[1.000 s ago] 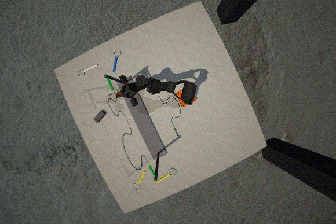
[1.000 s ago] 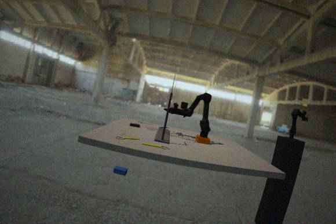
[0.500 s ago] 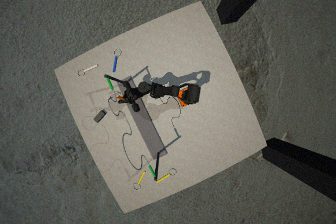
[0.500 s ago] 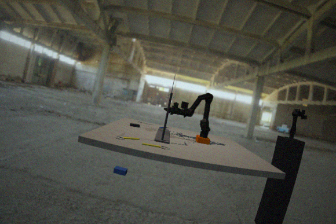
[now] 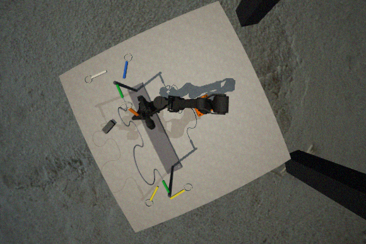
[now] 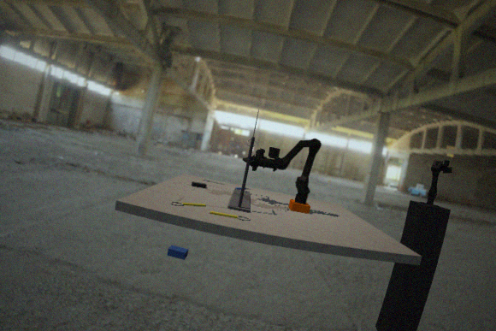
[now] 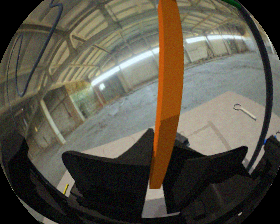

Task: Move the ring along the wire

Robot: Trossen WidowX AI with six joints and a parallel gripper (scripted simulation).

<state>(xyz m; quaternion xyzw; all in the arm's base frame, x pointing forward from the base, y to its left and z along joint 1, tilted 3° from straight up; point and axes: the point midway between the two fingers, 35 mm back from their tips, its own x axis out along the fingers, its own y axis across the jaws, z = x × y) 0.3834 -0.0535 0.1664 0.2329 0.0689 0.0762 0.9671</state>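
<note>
Right now my gripper tip is 30 mm past the orange-handled ring, 40 mm to the left of it and 70 mm below it. The rest, counted from my gripper tip: white-handled ring: 270 mm ahead, 360 mm to the right, 230 mm below; blue-handled ring: 10 mm ahead, 380 mm to the right, 230 mm below; dark block: 250 mm ahead, 220 mm below.
</note>
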